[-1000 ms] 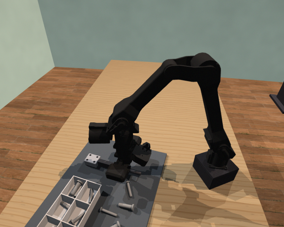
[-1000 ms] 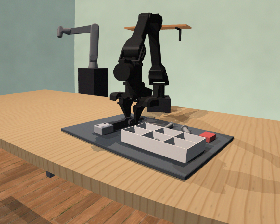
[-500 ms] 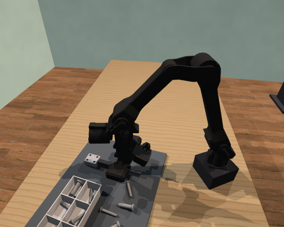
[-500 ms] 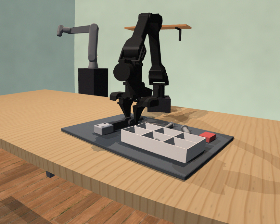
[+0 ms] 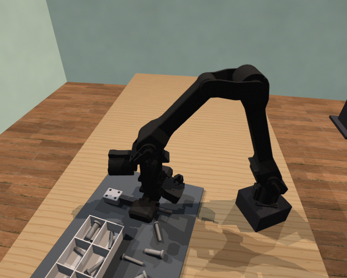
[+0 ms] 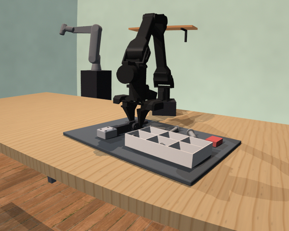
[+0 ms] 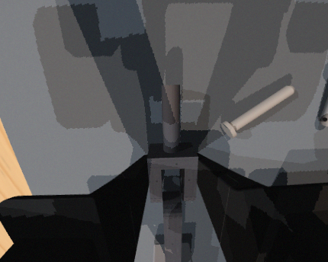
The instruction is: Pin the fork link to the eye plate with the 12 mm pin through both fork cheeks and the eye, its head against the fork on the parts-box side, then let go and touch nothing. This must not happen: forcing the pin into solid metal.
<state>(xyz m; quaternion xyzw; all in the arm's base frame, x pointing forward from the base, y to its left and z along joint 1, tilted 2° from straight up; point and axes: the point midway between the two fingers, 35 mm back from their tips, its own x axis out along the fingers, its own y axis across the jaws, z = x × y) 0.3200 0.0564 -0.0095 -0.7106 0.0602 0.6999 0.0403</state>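
The dark bar lies 6 cm ahead of my hand, 3 cm below it and 1 cm to the right of it. The rest, counted from my hand: grey mounting block (14 cm ahead, 2 cm to the right, 2 cm below); dark mat (9 cm to the left, 6 cm ahead, 5 cm below); thick pin (13 cm to the left, 3 cm below, 3 cm behind).
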